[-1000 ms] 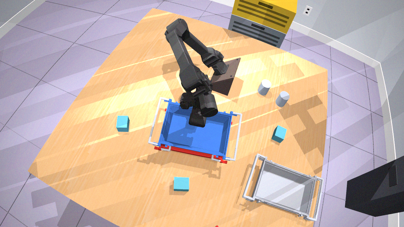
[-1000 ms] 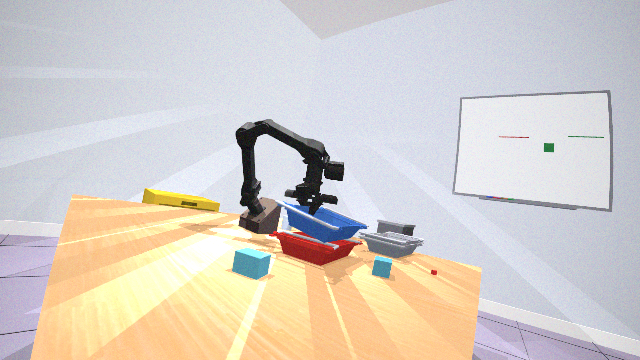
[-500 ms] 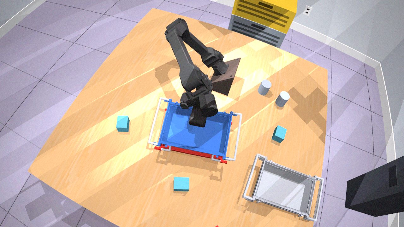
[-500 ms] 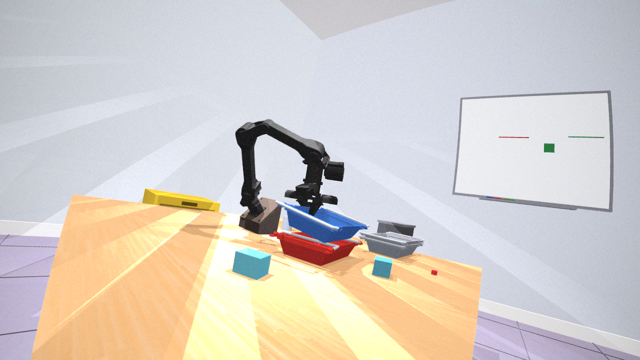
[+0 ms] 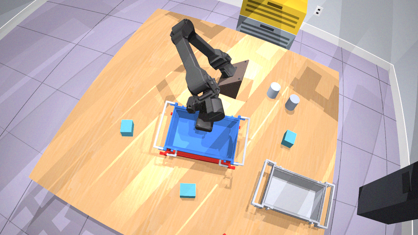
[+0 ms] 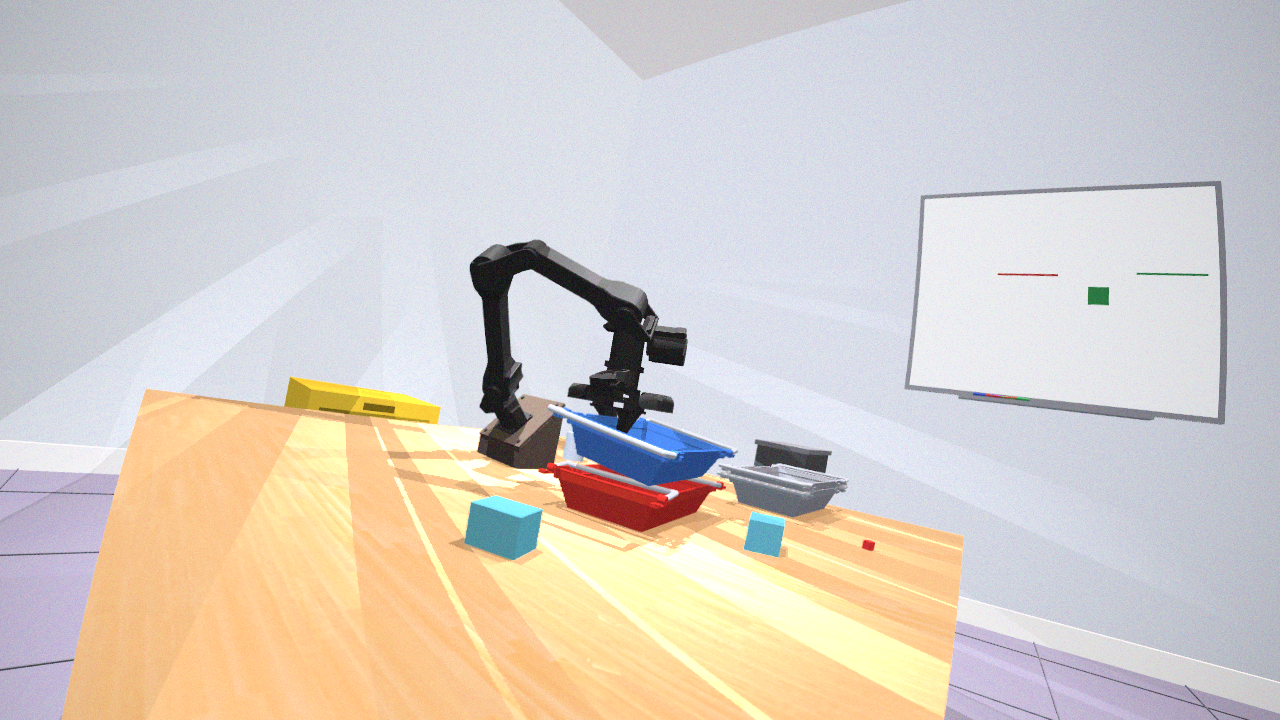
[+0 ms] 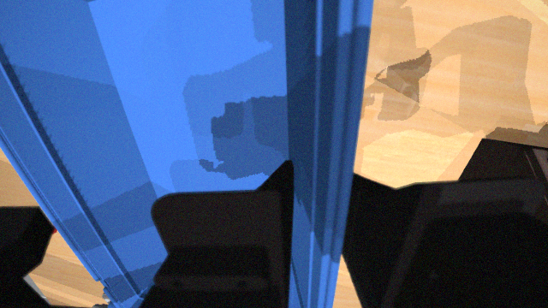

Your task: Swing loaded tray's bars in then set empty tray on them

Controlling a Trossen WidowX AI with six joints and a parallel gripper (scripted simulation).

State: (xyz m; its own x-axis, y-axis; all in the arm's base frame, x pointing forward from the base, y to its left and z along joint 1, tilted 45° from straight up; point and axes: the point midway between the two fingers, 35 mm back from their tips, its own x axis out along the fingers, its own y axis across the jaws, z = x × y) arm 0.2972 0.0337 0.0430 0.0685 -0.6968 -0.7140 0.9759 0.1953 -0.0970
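Now: gripper tip 8 cm short of the blue tray, 2 cm to the right of it and 2 cm below it.
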